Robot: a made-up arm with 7 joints. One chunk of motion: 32 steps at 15 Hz.
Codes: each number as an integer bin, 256 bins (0 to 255) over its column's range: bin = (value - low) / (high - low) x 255, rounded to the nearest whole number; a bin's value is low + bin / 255 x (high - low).
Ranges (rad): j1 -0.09..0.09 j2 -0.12..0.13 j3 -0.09..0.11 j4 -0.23..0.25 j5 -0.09..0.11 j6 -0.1..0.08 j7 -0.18..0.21
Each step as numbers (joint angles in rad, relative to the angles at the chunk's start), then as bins.
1 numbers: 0.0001 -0.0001 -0.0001 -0.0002 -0.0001 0.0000 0.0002
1 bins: 128 122 115 122 115 142 118
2 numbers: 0.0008 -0.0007 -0.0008 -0.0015 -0.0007 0.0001 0.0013
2 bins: 129 122 114 121 114 142 119
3 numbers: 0.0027 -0.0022 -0.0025 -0.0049 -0.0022 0.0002 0.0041
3 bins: 131 120 112 120 112 142 120
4 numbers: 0.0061 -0.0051 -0.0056 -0.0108 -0.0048 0.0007 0.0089
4 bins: 136 117 108 116 109 143 124
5 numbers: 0.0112 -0.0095 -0.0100 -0.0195 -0.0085 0.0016 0.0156
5 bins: 143 113 102 112 104 144 128
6 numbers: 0.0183 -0.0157 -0.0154 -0.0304 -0.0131 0.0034 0.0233
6 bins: 153 106 95 106 98 146 133
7 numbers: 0.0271 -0.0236 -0.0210 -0.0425 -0.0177 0.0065 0.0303
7 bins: 166 98 88 100 92 151 138
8 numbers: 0.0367 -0.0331 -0.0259 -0.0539 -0.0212 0.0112 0.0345
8 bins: 179 89 82 94 88 158 140
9 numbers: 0.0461 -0.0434 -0.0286 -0.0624 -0.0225 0.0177 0.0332
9 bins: 193 78 78 89 86 167 139
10 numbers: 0.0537 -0.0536 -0.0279 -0.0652 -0.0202 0.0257 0.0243
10 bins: 204 68 79 88 89 178 134
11 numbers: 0.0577 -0.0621 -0.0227 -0.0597 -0.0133 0.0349 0.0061
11 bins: 209 59 86 90 98 191 122
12 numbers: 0.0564 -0.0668 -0.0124 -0.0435 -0.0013 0.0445 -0.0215
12 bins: 207 54 99 99 113 205 104
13 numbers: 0.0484 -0.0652 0.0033 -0.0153 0.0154 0.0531 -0.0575
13 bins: 196 56 119 114 134 217 80
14 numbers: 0.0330 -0.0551 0.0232 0.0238 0.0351 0.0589 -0.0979
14 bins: 174 66 144 135 160 225 54
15 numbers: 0.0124 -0.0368 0.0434 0.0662 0.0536 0.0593 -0.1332
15 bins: 145 85 170 157 183 226 31
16 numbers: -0.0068 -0.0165 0.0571 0.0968 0.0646 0.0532 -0.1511
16 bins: 118 106 188 174 197 217 19
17 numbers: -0.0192 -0.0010 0.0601 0.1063 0.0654 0.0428 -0.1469
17 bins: 100 121 191 179 198 202 22
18 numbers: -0.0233 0.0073 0.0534 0.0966 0.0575 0.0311 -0.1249
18 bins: 94 130 183 174 188 186 36
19 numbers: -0.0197 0.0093 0.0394 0.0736 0.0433 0.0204 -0.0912
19 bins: 100 132 165 161 170 171 58
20 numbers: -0.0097 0.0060 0.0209 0.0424 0.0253 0.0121 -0.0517
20 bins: 114 129 141 145 147 159 84
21 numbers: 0.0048 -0.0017 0.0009 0.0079 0.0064 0.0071 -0.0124
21 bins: 134 121 116 126 123 152 110
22 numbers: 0.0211 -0.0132 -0.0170 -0.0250 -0.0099 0.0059 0.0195
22 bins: 157 109 93 109 102 150 130
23 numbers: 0.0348 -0.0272 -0.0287 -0.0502 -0.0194 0.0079 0.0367
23 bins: 177 95 78 96 90 153 142
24 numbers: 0.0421 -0.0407 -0.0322 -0.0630 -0.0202 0.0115 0.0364
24 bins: 187 81 74 89 89 158 141
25 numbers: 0.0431 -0.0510 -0.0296 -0.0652 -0.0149 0.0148 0.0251
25 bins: 189 70 77 88 96 163 134
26 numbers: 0.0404 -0.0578 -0.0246 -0.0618 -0.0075 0.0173 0.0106
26 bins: 185 63 83 89 105 166 125
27 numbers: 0.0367 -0.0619 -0.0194 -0.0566 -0.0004 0.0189 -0.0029
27 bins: 179 59 90 92 114 168 116
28 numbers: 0.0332 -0.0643 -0.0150 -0.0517 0.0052 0.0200 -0.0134
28 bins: 175 57 96 95 121 170 109
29 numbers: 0.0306 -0.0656 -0.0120 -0.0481 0.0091 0.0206 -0.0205
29 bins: 171 55 99 97 126 171 104
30 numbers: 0.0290 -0.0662 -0.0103 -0.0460 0.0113 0.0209 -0.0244
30 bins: 169 55 102 98 129 171 102
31 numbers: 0.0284 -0.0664 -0.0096 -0.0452 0.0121 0.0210 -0.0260
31 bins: 168 55 103 98 130 171 101
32 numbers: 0.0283 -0.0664 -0.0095 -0.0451 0.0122 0.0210 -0.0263
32 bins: 168 55 103 98 130 171 100
